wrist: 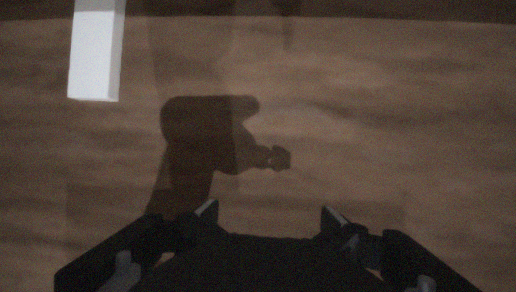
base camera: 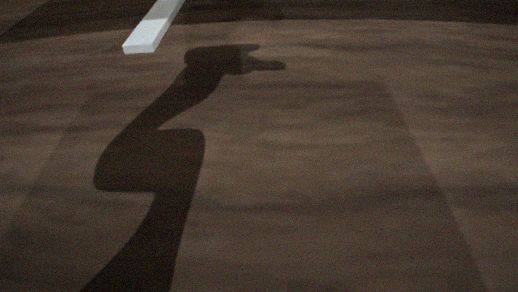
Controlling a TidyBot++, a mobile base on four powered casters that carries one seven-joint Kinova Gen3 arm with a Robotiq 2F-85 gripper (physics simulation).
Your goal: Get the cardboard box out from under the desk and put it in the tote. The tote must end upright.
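Frame: origin at the arm's base, x ahead, y left, z up, level; millimetres.
Seen in the pictures: gripper, fingertip midpoint: [wrist: 268, 214].
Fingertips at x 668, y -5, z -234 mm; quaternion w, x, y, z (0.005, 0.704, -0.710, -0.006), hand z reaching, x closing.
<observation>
A point is followed by its place in that frame.
My gripper [wrist: 268, 214] {x 668, y -5, z -234 mm} is open, with its two fingertips wide apart and no thing between them. It shows at the bottom of the wrist view, above the brown wooden floor, and does not show in the base camera view. The foot of the desk, a white bar [base camera: 148, 36] [wrist: 94, 55], lies on the floor at the upper left in both views, ahead and to the left of the gripper. The cardboard box and the tote do not show in either view.
The wood-grain floor [base camera: 310, 165] {x 418, y -60, z -397 mm} [wrist: 400, 115] {x 784, y -217, z -397 mm} carries the dark shadow of the arm left of the middle. A broad dark shadow band crosses the floor at the top of both views, over the rear part of the white bar.
</observation>
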